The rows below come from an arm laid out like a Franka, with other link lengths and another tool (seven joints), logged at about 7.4 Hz.
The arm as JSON. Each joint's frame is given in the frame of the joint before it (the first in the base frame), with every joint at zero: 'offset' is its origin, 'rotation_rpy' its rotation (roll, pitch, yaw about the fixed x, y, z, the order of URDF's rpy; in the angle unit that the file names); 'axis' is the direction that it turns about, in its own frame. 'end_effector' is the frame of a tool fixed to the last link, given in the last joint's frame.
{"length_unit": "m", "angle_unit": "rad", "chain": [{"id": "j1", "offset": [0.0, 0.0, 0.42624], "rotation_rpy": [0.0, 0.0, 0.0], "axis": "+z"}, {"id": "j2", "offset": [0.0, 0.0, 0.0], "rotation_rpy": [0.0, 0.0, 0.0], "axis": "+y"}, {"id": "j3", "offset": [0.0, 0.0, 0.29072], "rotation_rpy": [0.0, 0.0, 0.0], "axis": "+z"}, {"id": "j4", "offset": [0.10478, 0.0, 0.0], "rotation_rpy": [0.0, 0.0, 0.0], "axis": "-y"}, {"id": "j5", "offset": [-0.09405, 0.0, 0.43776], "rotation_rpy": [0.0, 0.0, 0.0], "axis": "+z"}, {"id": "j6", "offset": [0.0, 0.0, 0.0], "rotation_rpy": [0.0, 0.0, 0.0], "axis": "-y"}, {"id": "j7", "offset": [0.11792, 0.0, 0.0], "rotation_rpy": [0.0, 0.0, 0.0], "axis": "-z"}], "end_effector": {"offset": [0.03, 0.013, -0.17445], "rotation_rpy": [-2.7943, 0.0, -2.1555]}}
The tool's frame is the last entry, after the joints.
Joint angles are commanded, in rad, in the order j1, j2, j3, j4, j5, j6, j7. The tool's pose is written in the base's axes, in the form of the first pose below.
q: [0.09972 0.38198 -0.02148 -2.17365 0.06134 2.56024 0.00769]
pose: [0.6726, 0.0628, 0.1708, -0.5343, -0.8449, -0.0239, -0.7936, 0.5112, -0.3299]
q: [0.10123 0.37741 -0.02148 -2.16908 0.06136 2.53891 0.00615]
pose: [0.6721, 0.0641, 0.1729, -0.5315, -0.8469, -0.0176, -0.7994, 0.5084, -0.3201]
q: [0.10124 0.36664 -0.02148 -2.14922 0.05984 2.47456 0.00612]
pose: [0.6729, 0.0652, 0.1803, -0.5291, -0.8485, 0.0005, -0.8114, 0.5058, -0.2931]
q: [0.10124 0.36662 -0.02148 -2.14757 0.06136 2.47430 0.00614]
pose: [0.6736, 0.0652, 0.1811, -0.5302, -0.8479, -0.0011, -0.8104, 0.5071, -0.2936]
